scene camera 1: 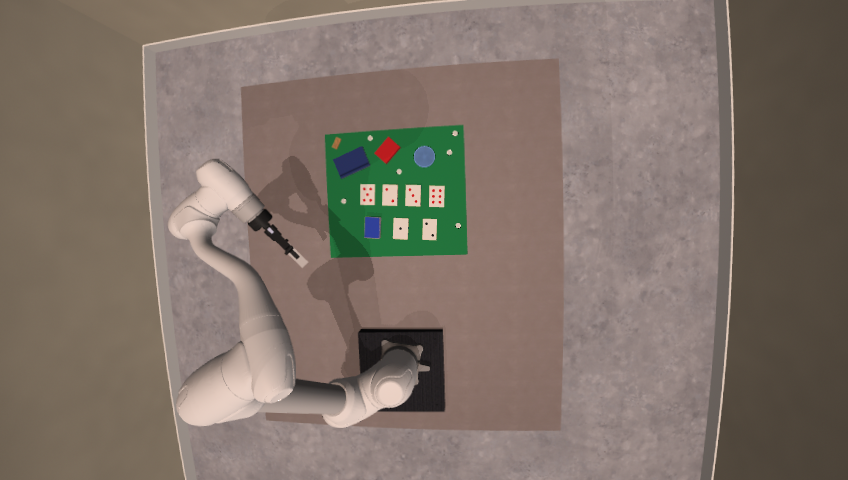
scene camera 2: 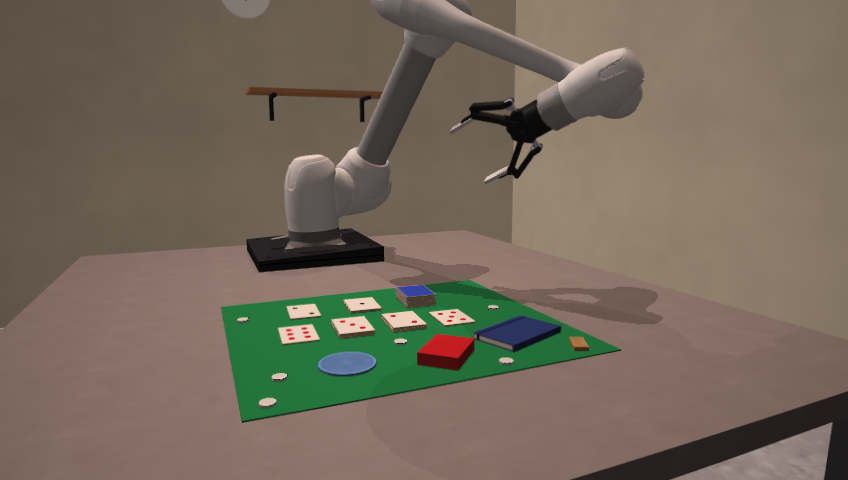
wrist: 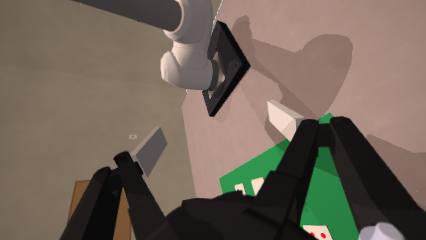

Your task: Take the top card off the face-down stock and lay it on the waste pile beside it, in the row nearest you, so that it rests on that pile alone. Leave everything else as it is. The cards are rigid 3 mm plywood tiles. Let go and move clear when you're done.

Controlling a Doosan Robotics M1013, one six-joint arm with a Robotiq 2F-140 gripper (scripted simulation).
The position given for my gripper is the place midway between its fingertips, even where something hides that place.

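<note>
My gripper [scene camera 2: 469, 156], also [scene camera 1: 301, 260] and [wrist: 214, 123]. Red block [scene camera 2: 443, 351]; out of frame in the wrist view. Green mat [scene camera 2: 256, 352], also [scene camera 1: 346, 221].
</note>
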